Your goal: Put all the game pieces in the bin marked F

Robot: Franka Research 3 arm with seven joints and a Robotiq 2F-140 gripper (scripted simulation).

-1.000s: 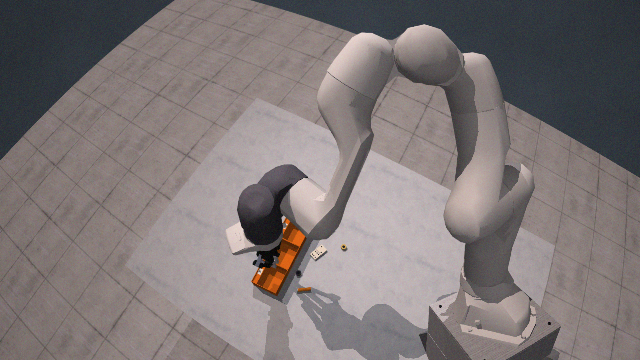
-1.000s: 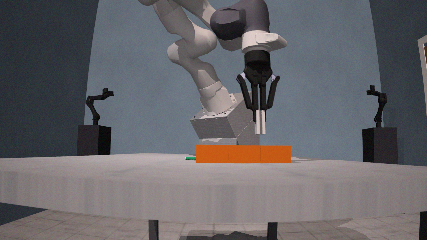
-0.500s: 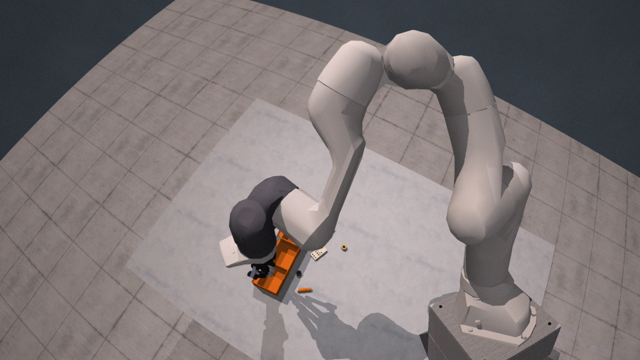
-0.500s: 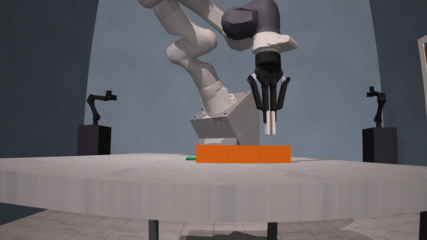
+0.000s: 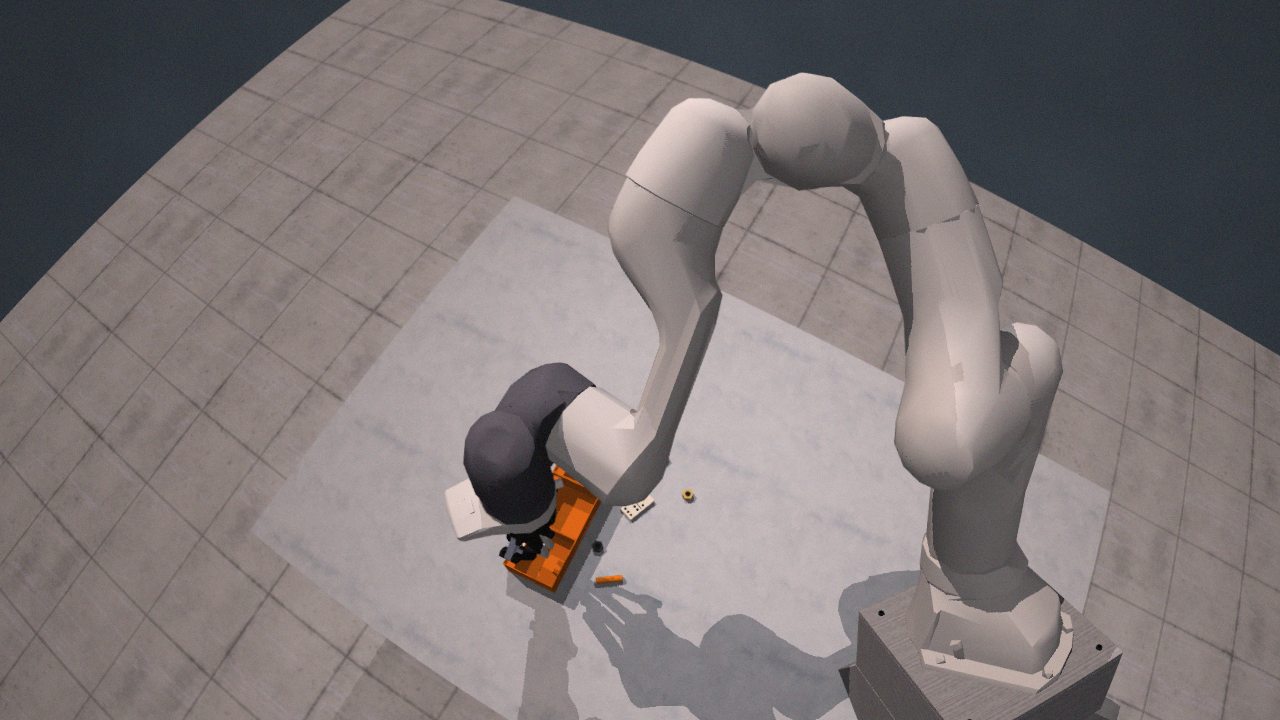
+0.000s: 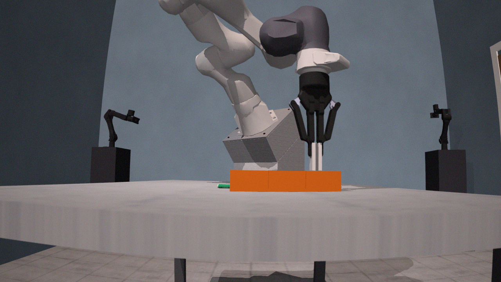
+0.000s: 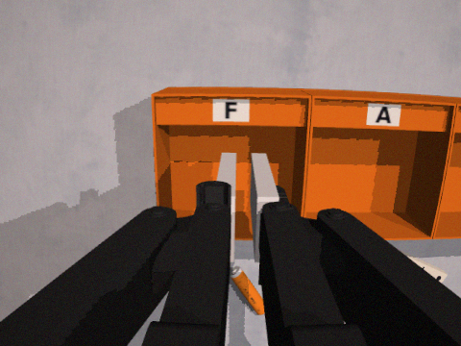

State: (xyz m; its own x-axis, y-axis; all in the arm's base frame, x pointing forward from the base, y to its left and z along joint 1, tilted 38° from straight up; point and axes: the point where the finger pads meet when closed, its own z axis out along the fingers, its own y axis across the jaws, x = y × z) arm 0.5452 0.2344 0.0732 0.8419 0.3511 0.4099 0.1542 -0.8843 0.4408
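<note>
Right now the white domino is 15 cm to the right of my hand, 8 cm below it and 7 cm behind it. Round my hand: orange battery: 10 cm behind, 8 cm below, 3 cm to the right; black nut: 8 cm below, 6 cm to the right, 6 cm behind; orange bin: 8 cm to the right, 6 cm below, 2 cm ahead.
</note>
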